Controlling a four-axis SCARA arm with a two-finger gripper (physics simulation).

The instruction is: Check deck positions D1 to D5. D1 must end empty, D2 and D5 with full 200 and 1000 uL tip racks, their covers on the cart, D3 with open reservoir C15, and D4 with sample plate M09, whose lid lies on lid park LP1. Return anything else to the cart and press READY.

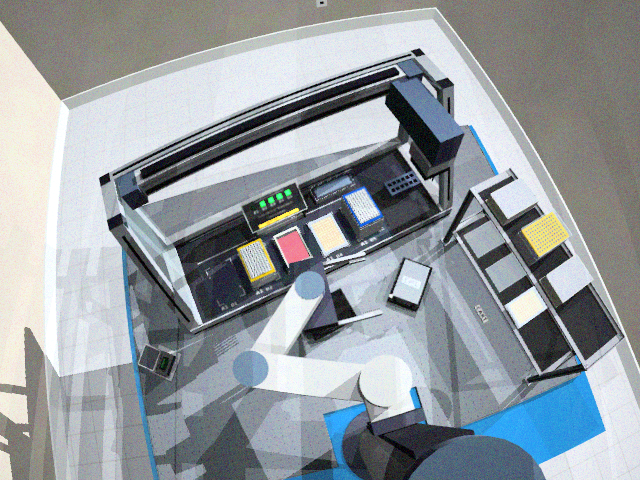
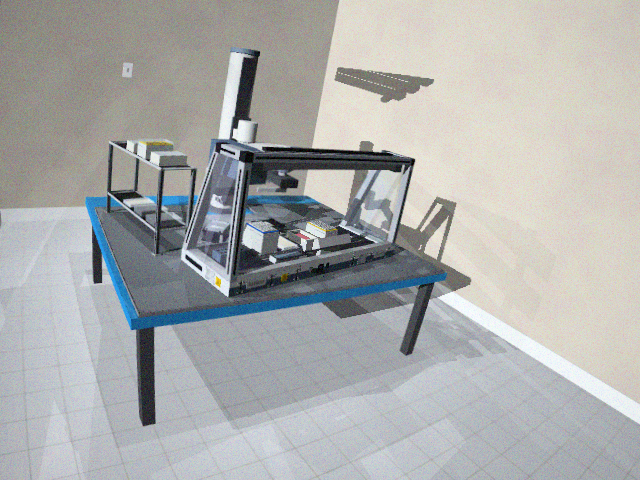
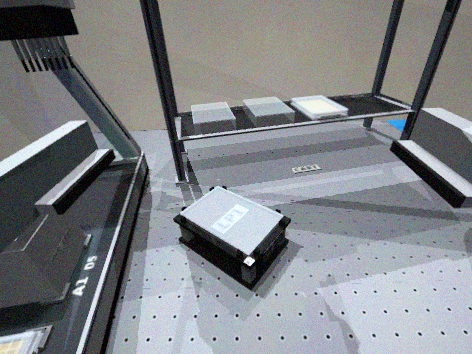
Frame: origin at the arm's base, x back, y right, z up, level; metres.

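Seen in the pictures: gripper, between the fingertips: (image 1: 373, 283) (image 3: 248, 133).
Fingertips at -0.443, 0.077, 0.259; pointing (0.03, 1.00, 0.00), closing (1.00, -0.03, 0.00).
Observation:
A point is followed by its place in that frame, as x, y, z.
My gripper (image 1: 372, 283) @[-0.443, 0.078, 0.259] (image 3: 248, 133) @[-0.443, 0.078, 0.259] is open and empty, past the deck's front edge, over the table. D1 (image 1: 224, 281) @[-0.634, -0.347, 0.061] is bare. A yellow-rimmed tip rack (image 1: 255, 260) (image 2: 321, 227) is on D2, an open reservoir with red liquid (image 1: 293, 245) @[-0.689, -0.099, 0.074] on D3, a cream-welled plate without lid (image 1: 328, 234) @[-0.694, 0.019, 0.075] (image 3: 19, 345) @[-0.652, 0.057, 0.075] on D4, and a blue-rimmed tip rack (image 1: 362, 206) (image 2: 261, 237) on D5. A clear lid (image 1: 413, 280) @[-0.468, 0.235, 0.071] (image 3: 225, 217) @[-0.474, 0.221, 0.071] lies on a black lid park (image 3: 248, 272) @[-0.444, 0.151, 0.041]; its label is unreadable. The READY box (image 1: 157, 361) @[-0.404, -0.593, 0.141] stands front left.
The cart (image 1: 562, 366) (image 3: 162, 75) @[-0.579, 0.403, 0.235] stands right. Its top bears a yellow rack (image 1: 545, 235) @[-0.378, 0.513, 0.433] between white boxes (image 1: 513, 198) @[-0.510, 0.491, 0.405] (image 1: 568, 279) @[-0.255, 0.543, 0.405]; its lower shelf bears two translucent covers (image 3: 213, 116) @[-0.505, 0.463, 0.138] (image 3: 269, 111) @[-0.384, 0.479, 0.138] and a cream plate (image 3: 319, 106) @[-0.261, 0.525, 0.129]. Another black stand (image 1: 342, 304) @[-0.460, -0.001, 0.062] is partly under the gripper. A pipetting head (image 1: 426, 118) @[-0.750, 0.310, 0.499] hangs at the deck's right.

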